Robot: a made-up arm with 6 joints. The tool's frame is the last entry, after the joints.
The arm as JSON. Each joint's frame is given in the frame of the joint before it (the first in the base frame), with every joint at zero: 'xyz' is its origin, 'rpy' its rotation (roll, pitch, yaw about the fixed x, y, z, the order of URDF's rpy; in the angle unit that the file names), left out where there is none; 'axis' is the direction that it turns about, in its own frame. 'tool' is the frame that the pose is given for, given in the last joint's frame.
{
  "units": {
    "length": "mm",
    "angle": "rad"
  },
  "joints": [
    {
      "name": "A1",
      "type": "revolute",
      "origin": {
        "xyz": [
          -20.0,
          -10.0,
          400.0
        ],
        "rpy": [
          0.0,
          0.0,
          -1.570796
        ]
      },
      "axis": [
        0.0,
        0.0,
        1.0
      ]
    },
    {
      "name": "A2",
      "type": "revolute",
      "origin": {
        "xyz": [
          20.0,
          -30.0,
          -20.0
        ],
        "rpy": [
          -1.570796,
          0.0,
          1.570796
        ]
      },
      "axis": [
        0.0,
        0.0,
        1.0
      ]
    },
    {
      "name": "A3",
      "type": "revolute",
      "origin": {
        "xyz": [
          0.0,
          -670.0,
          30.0
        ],
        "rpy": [
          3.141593,
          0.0,
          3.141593
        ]
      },
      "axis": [
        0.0,
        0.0,
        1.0
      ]
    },
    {
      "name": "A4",
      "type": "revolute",
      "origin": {
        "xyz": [
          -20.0,
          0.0,
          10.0
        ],
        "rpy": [
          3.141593,
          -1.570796,
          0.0
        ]
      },
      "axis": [
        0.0,
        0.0,
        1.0
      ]
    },
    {
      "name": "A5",
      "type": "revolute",
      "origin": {
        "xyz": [
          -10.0,
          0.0,
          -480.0
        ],
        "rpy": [
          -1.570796,
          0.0,
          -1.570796
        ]
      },
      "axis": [
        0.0,
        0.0,
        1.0
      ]
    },
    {
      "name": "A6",
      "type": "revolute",
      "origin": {
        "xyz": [
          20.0,
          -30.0,
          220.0
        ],
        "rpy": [
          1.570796,
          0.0,
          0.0
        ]
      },
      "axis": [
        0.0,
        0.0,
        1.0
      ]
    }
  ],
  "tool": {
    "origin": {
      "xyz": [
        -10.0,
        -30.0,
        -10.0
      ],
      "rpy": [
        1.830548,
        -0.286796,
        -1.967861
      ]
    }
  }
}
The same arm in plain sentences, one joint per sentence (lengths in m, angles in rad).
The arm has six revolute joints in a row. What follows holds with every joint at zero, and every direction is one of the base frame's.
The first joint is mounted 0.0200 m along -x and 0.0100 m along -y and 0.4000 m along +z from the base frame's origin and turns about +z.
The second joint is mounted 0.0300 m along -x and 0.0200 m along -y and 0.0200 m along -z from the first joint and turns about +y.
The third joint is mounted 0.0300 m along +y and 0.6700 m along +z from the second joint and turns about -y.
The fourth joint is mounted 0.0200 m along +x and 0.0100 m along -y from the third joint and turns about -x.
The fifth joint is mounted 0.4800 m along +x and 0.0100 m along +y from the fourth joint and turns about -y.
The sixth joint is mounted 0.0300 m along -x and 0.2200 m along -y and 0.0200 m along -z from the fifth joint and turns about -x.
The tool frame, which is the frame that the pose is given for, is mounted 0.0100 m along +x and 0.0300 m along +y and 0.0100 m along +z from the sixth joint; its axes are the base frame's turned by roll 0.1417, pitch -0.3800 and yaw 1.8803 rad (as in URDF: about the fixed x, then y, then z).

